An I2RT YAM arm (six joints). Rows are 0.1 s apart.
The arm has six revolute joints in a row. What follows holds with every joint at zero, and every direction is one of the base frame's.
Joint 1 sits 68.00 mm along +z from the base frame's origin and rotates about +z.
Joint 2 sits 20.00 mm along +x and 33.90 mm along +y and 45.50 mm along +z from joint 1 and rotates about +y.
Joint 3 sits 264.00 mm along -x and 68.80 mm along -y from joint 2 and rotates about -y.
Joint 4 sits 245.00 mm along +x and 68.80 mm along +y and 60.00 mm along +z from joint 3 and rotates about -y.
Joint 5 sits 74.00 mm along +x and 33.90 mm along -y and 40.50 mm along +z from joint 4 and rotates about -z.
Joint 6 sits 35.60 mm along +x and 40.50 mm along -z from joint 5 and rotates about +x.
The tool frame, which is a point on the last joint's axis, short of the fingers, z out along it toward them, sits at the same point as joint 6; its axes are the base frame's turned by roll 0.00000, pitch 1.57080 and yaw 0.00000 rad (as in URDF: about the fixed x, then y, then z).
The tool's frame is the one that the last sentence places.
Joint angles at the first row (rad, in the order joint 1, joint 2, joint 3, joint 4, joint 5, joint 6):
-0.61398 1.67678 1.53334 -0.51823 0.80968 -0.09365
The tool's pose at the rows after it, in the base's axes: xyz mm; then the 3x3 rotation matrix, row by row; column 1 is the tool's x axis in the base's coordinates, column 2 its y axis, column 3 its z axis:
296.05 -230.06 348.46; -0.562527 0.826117 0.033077; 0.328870 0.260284 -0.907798; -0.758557 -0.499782 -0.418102
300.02 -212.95 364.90; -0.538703 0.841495 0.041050; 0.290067 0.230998 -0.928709; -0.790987 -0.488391 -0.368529
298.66 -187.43 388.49; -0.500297 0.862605 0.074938; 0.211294 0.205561 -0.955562; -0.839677 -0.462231 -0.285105
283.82 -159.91 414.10; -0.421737 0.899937 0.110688; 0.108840 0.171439 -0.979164; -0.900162 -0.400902 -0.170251
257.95 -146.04 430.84; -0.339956 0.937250 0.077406; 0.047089 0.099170 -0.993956; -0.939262 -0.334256 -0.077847
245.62 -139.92 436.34; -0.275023 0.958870 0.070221; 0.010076 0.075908 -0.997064; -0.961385 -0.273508 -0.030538
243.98 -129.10 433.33; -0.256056 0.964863 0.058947; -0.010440 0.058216 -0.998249; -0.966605 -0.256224 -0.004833
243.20 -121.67 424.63; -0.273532 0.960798 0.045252; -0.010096 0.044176 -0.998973; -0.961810 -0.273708 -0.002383
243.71 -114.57 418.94; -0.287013 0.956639 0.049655; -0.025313 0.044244 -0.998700; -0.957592 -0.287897 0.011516
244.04 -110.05 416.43; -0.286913 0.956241 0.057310; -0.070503 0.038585 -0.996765; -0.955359 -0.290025 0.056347
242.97 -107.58 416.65; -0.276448 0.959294 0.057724; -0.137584 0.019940 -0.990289; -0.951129 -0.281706 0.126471
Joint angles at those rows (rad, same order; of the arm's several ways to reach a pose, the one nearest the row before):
-0.59072 1.67219 1.56269 -0.55560 0.82646 -0.05933
-0.54227 1.64701 1.58370 -0.55830 0.88559 -0.04674
-0.47818 1.58331 1.57300 -0.50259 0.95083 -0.07343
-0.42019 1.47039 1.50244 -0.35993 1.01377 -0.13790
-0.40914 1.35746 1.41619 -0.22410 1.07823 -0.19589
-0.40569 1.30139 1.36052 -0.12569 1.09389 -0.21801
-0.36908 1.27317 1.30790 -0.04636 1.14270 -0.24853
-0.34238 1.25371 1.25714 -0.00973 1.18314 -0.27142
-0.31567 1.23883 1.21059 0.06047 1.20527 -0.32216
-0.29889 1.22777 1.14880 0.23938 1.21023 -0.44499
-0.29165 1.22738 1.08356 0.49992 1.19954 -0.62160

